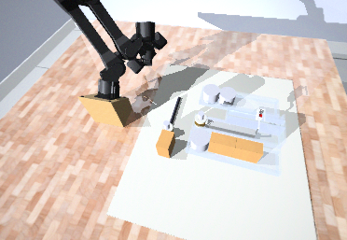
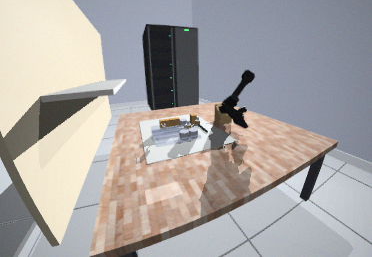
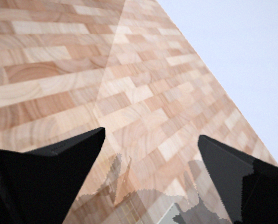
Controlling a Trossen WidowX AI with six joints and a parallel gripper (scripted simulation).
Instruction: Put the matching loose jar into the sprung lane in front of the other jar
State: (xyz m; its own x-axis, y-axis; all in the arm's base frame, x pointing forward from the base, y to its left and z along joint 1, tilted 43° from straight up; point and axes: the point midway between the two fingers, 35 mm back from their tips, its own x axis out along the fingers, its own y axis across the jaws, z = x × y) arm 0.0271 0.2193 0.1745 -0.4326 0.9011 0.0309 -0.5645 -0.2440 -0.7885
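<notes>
The tan box lies 380 mm to the right of my gripper tip, 220 mm ahead of it and 30 mm below it. Also, from my gripper tip: thin black rod (240 mm to the right, 200 mm ahead, 60 mm below); white mat (380 mm ahead, 280 mm to the right, 60 mm below); clear rack (460 mm ahead, 240 mm to the right, 40 mm below).
</notes>
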